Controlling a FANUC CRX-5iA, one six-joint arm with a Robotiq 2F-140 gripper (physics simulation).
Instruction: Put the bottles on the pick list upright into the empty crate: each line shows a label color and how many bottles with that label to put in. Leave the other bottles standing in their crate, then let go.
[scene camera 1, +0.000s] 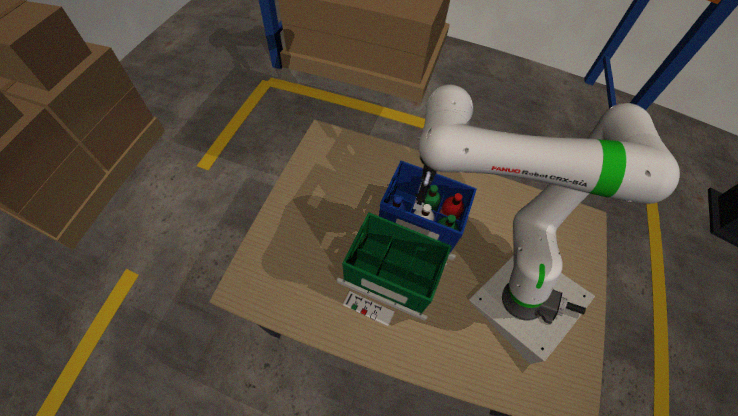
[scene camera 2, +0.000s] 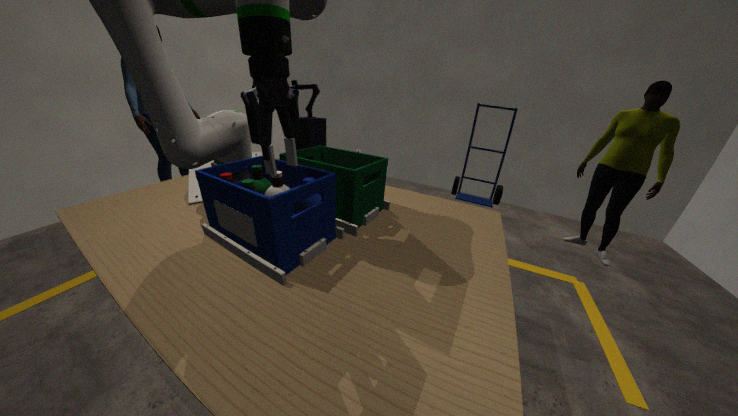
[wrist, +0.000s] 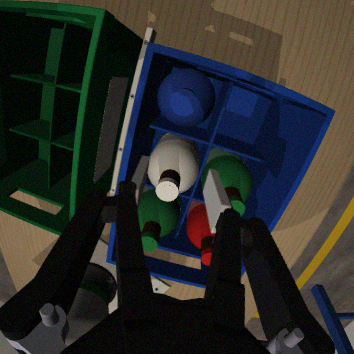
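Seen in the pictures: gripper, between the fingertips: (scene camera 1: 419, 200) (scene camera 2: 282, 169) (wrist: 176, 174); arm's base, origin of its link: (scene camera 1: 524, 299) (scene camera 2: 236, 174) (wrist: 89, 284).
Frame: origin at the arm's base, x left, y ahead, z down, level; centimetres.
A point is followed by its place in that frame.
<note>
The blue crate (scene camera 1: 454, 237) @(z -9.2, x -4.5, y 30.1 cm) (scene camera 2: 315, 222) @(z -3.4, x -9.7, y 56.3 cm) (wrist: 327, 115) @(z -12.8, x -20.2, y 56.5 cm) holds a blue bottle (scene camera 1: 396, 201) @(z -11.5, x -6.0, y 51.7 cm) (wrist: 186, 95) @(z -11.6, x -7.1, y 52.4 cm), a white bottle (scene camera 1: 426, 210) @(z -11.5, x -7.7, y 41.8 cm) (scene camera 2: 277, 189) @(z -7.8, x -10.0, y 43.5 cm) (wrist: 173, 162) @(z -7.8, x -8.5, y 44.1 cm), a red bottle (scene camera 1: 452, 205) @(z -7.9, x -16.1, y 35.0 cm) (wrist: 200, 225) @(z -7.2, x -15.7, y 36.1 cm) and two green bottles, one beside the white (wrist: 227, 172) @(z -7.1, x -15.5, y 45.3 cm) and one beside the red (wrist: 158, 212) @(z -7.4, x -9.2, y 36.0 cm). The green crate (scene camera 1: 351, 272) @(z -8.2, x 20.8, y 53.2 cm) (scene camera 2: 356, 191) @(z -7.0, x 3.9, y 57.2 cm) (wrist: 89, 100) @(z -12.0, x 1.9, y 48.8 cm) has dividers and shows no bottles. The pick list (scene camera 1: 367, 308) @(z 4.5, x 25.1, y 45.0 cm) shows 1 green, 1 red, 1 white. My gripper (scene camera 2: 282, 166) @(z -13.0, x -9.0, y 45.0 cm) (wrist: 176, 174) @(z -13.0, x -9.0, y 45.0 cm) is open and empty, its fingertips on either side of the white bottle in the wrist view, above it.
The crates stand side by side between low rails (scene camera 2: 242, 253) @(z 2.5, x -22.8, y 46.7 cm) on the wooden table (scene camera 1: 310, 320) @(z 4.7, x 37.3, y 58.9 cm) (scene camera 2: 361, 320) @(z 4.7, x -18.4, y 75.7 cm). The robot's base plate (scene camera 1: 568, 320) @(z -4.4, x 2.0, y -14.3 cm) is to the right in scene camera 1. A person (scene camera 2: 630, 139) and a hand truck (scene camera 2: 485, 149) stand beyond the table.
</note>
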